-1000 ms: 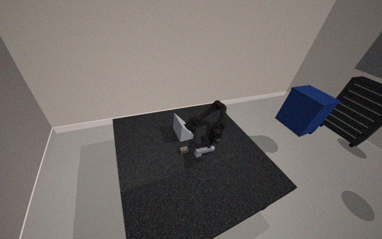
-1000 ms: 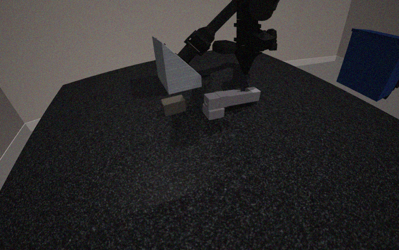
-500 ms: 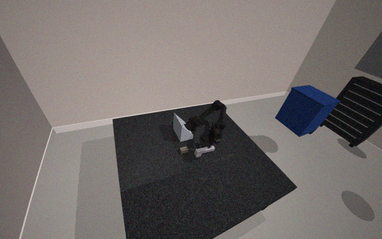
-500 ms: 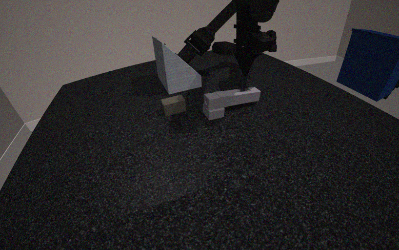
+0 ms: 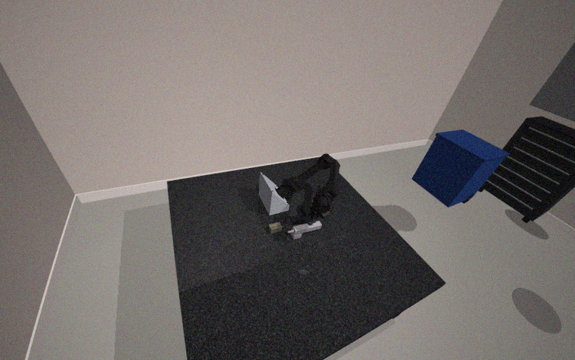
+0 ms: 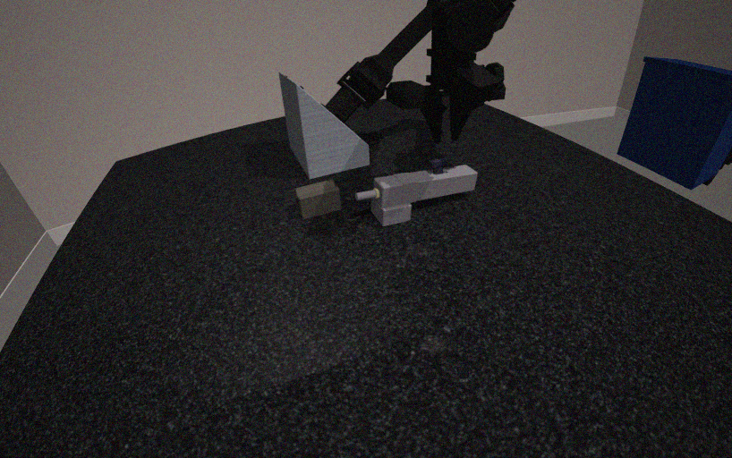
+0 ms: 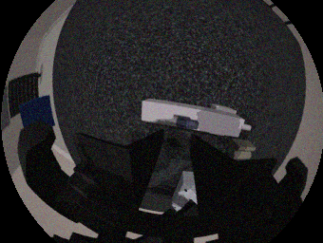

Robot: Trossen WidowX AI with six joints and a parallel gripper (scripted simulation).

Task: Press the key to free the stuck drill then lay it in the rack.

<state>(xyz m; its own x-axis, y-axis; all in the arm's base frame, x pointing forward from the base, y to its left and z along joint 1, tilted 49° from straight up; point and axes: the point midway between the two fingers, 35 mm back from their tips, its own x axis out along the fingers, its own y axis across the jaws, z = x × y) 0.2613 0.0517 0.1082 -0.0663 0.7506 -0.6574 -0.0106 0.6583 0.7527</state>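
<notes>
Now: the drill 90 mm to the right of my gripper tip and 70 mm below it. The rest, counted from my gripper tip: light grey housing block (80 mm below, 40 mm to the right); key (60 mm below, 10 mm to the right).
</notes>
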